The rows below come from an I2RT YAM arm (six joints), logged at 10 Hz.
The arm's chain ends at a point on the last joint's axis. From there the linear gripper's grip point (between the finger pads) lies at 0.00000 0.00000 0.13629 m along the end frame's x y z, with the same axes.
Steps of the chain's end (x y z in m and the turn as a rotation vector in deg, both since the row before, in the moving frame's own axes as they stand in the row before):
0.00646 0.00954 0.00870 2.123 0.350 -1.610
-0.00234 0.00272 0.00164 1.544 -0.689 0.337
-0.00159 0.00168 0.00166 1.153 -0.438 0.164
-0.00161 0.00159 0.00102 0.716 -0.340 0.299
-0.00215 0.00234 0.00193 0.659 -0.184 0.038
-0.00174 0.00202 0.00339 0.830 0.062 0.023
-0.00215 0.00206 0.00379 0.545 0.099 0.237
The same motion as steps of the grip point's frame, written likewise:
0.00722 0.00448 0.00860 2.123 0.350 -1.610
-0.00397 -0.00096 0.00158 1.544 -0.689 0.337
-0.00263 -0.00106 0.00163 1.153 -0.438 0.164
-0.00241 -0.00012 0.00101 0.716 -0.340 0.299
-0.00259 0.00077 0.00192 0.659 -0.184 0.038
-0.00159 0.00005 0.00338 0.830 0.062 0.023
-0.00191 0.00076 0.00378 0.545 0.099 0.237

